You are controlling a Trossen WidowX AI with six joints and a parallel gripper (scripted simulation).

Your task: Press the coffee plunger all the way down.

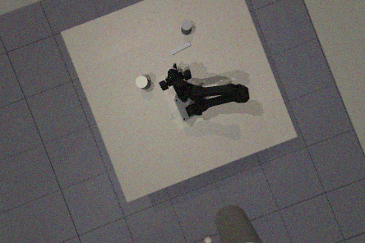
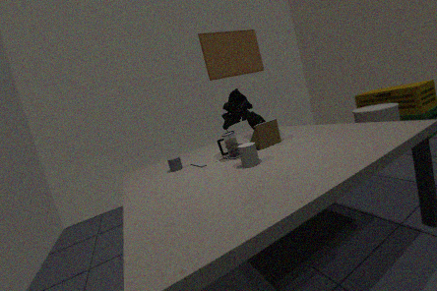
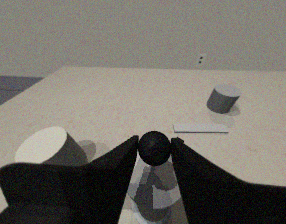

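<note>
The coffee press lies 90 mm below my gripper tip and 10 mm to the right of it. Also, from my gripper tip: flat strip 180 mm below, 160 mm ahead, 130 mm to the right; then grey cup 270 mm ahead, 220 mm to the right, 140 mm below; then white mug 200 mm to the left, 130 mm below, 20 mm ahead.
</note>
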